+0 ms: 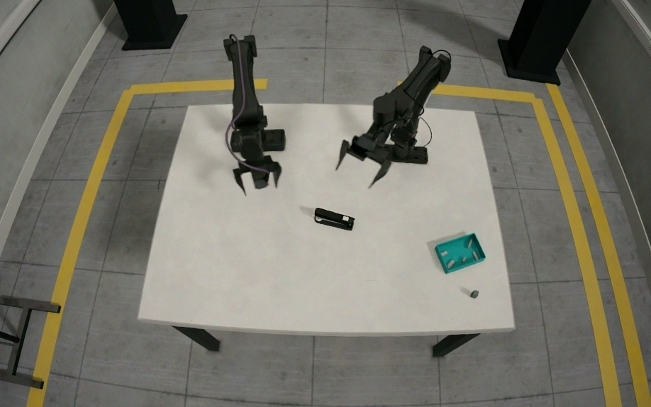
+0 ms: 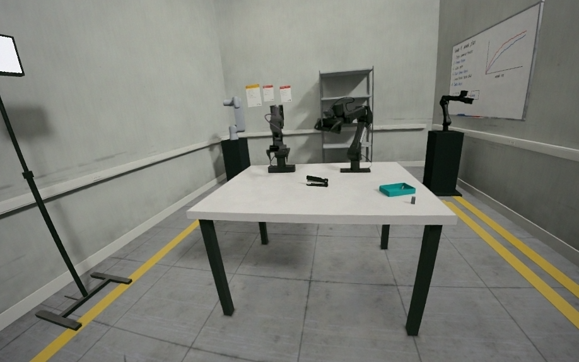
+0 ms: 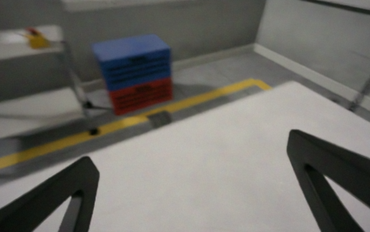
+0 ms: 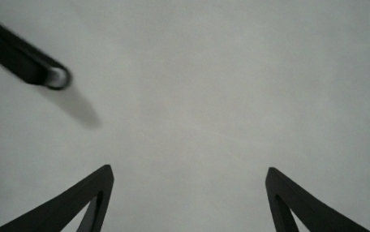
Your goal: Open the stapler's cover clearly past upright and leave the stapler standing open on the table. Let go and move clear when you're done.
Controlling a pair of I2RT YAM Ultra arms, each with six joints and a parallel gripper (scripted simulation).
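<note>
Now: right hand 22 cm to the right of the stapler cover, 10 cm above it and 2 cm short of it. The rest, counted from my right hand: teal tray: 64 cm to the left, 13 cm below, 10 cm ahead; then stapler: 22 cm to the left, 12 cm below, 2 cm ahead; then grey block: 68 cm to the left, 24 cm ahead, 13 cm below.
</note>
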